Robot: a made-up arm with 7 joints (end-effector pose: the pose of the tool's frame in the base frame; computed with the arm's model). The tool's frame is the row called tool. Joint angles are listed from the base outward.
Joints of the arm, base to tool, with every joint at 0 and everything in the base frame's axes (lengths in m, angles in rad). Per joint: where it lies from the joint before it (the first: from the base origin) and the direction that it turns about. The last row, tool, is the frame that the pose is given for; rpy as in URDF.
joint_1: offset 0.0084 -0.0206 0.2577 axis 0 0.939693 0.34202
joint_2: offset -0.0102 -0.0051 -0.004 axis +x
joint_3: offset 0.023 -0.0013 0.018 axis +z
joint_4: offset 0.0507 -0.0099 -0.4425 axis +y
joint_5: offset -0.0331 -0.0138 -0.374 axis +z
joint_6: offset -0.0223 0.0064 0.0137 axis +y
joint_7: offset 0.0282 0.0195 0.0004 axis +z
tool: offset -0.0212 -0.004 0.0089 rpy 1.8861 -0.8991 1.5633
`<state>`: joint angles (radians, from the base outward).
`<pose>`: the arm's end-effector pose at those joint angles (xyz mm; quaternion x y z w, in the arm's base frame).
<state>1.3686 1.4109 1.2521 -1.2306 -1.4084 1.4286 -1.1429</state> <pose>104.6 637.7 359.9 -0.5865 0.2541 0.4146 0.6477</pose>
Working (the frame after each row of the table, in the pose's form):
after joint_1: 8.4 -20.6 257.7 0.0000 0.5940 0.2162 0.7749
after joint_2: 4.4 -29.7 264.6 0.5024 0.5924 -0.2205 0.5899
after joint_3: 16.5 -37.9 239.3 0.7542 0.1857 0.1669 0.6073
after joint_4: -151.1 366.5 322.4 0.7123 -0.1989 -0.2990 0.6031
after joint_5: 72.3 667.3 350.1 0.6716 0.3096 -0.6183 0.2660
after joint_6: 66.9 650.9 370.9 -0.9125 -0.4082 0.0272 0.0018
after joint_7: 100.2 658.9 368.6 -0.5468 -0.8368 0.0219 0.0162

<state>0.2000 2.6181 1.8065 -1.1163 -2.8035 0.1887 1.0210</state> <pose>97.8 -24.8 951.7 0.1445 0.6542 -0.0827 0.7377</pose>
Working (the frame after each row of the table, in the pose's form):
after joint_1: 8.4 -20.6 257.7 0.0000 0.0938 0.0341 0.9950
after joint_2: -2.0 -26.4 255.6 0.9611 0.0573 -0.0818 0.2575
after joint_3: 18.0 -32.8 235.3 0.6400 -0.7194 0.1516 0.2236
after joint_4: 80.2 145.8 638.7 -0.6231 0.7286 0.2104 0.1913
after joint_5: 92.6 -32.5 969.2 -0.8231 -0.4916 -0.1532 0.2395
after joint_6: 88.1 -44.0 945.3 -0.8050 -0.4669 -0.2300 0.2848
after joint_7: 118.2 -34.1 958.2 -0.9305 -0.0140 -0.0616 0.3609

